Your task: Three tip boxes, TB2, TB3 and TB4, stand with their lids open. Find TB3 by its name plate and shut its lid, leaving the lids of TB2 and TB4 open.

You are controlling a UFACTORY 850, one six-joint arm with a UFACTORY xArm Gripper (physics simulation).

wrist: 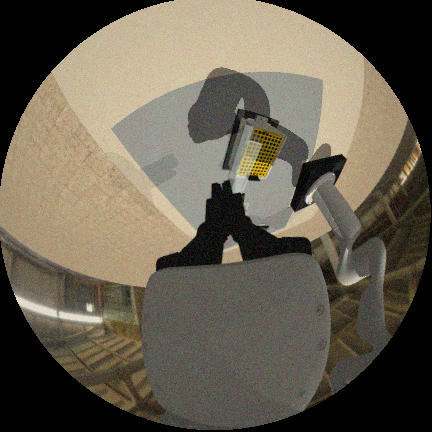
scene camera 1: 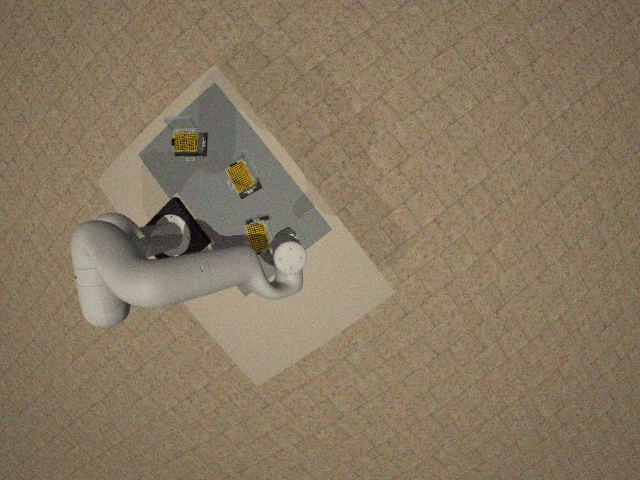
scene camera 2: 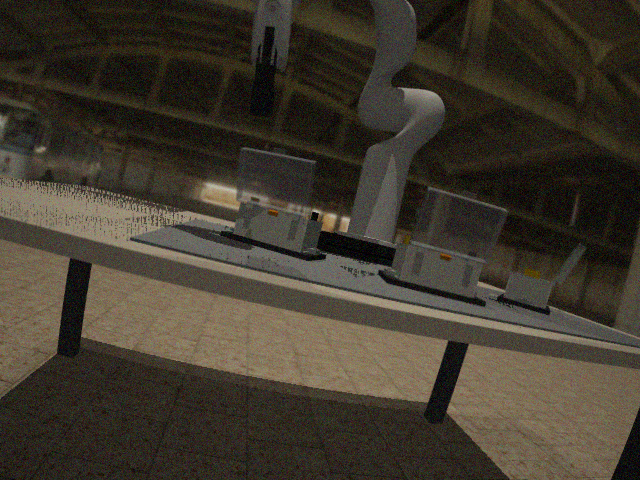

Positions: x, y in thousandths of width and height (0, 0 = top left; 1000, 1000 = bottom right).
In view: my gripper (scene camera 2: 407, 243) and a grey mat (wrist: 416, 323).
My gripper also shows in the wrist view (wrist: 517, 446).
